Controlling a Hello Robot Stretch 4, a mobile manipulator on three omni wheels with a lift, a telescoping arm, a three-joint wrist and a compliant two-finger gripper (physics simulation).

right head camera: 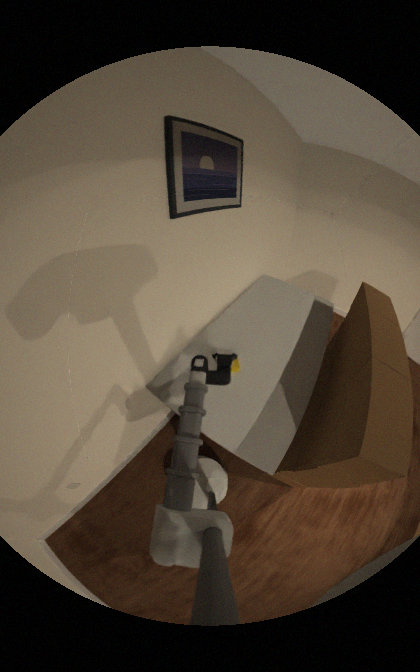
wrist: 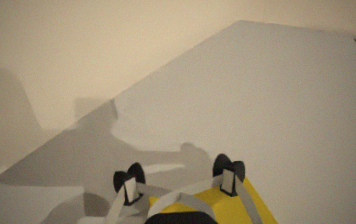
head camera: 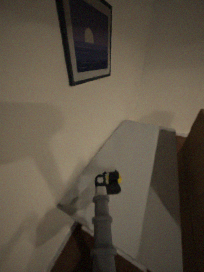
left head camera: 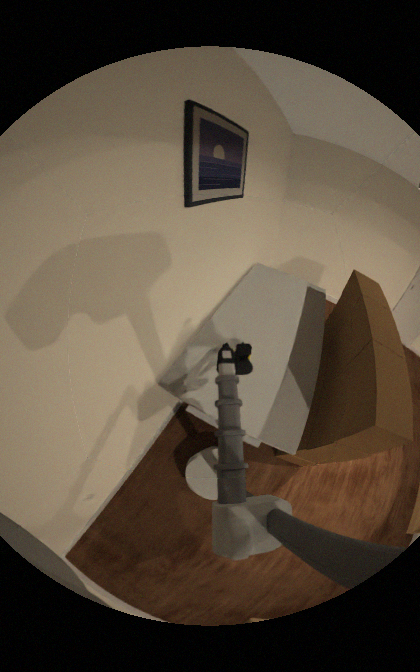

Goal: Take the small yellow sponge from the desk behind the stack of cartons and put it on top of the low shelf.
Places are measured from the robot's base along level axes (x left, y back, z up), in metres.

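Pixels of known places: gripper, fingertip midpoint: (wrist: 179, 172).
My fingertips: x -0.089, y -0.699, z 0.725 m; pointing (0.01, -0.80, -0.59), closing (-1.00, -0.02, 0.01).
Behind a point stands the place of what it marks.
The small yellow sponge (head camera: 120, 179) {x -0.162, y -0.621, z 0.733 m} (left head camera: 250, 358) (right head camera: 236, 366) (wrist: 225, 207) {x -0.128, y -0.644, z 0.737 m} is over the grey-white desk (head camera: 135, 150) {x -0.404, y -0.996, z 0.692 m} (left head camera: 265, 305) (right head camera: 270, 315) (wrist: 280, 90) {x -0.318, y -0.945, z 0.693 m}, partly hidden by the gripper. My gripper (head camera: 115, 180) (left head camera: 244, 359) (right head camera: 225, 367) (wrist: 179, 172) {x -0.089, y -0.699, z 0.725 m} is low over the desk, its fingers apart. In the wrist view the sponge's far edge lies just behind the fingertips, and the sponge reaches past the right finger, so it is not clamped between the tips. Contact with the fingers cannot be told. The brown cartons (head camera: 194, 175) {x -0.847, y -0.667, z 0.661 m} (left head camera: 390, 380) (right head camera: 385, 400) stand right of the desk. I cannot make out the low shelf.
A beige wall runs along the desk's left side, with a framed sunset picture (head camera: 91, 40) {x 0.020, y -1.011, z 1.630 m} (left head camera: 220, 155) (right head camera: 209, 167) above. A white round object (left head camera: 201, 472) (right head camera: 215, 480) is on the brown wood floor (left head camera: 150, 510) (right head camera: 115, 505) beneath the arm. The cartons nearly meet the desk's right edge.
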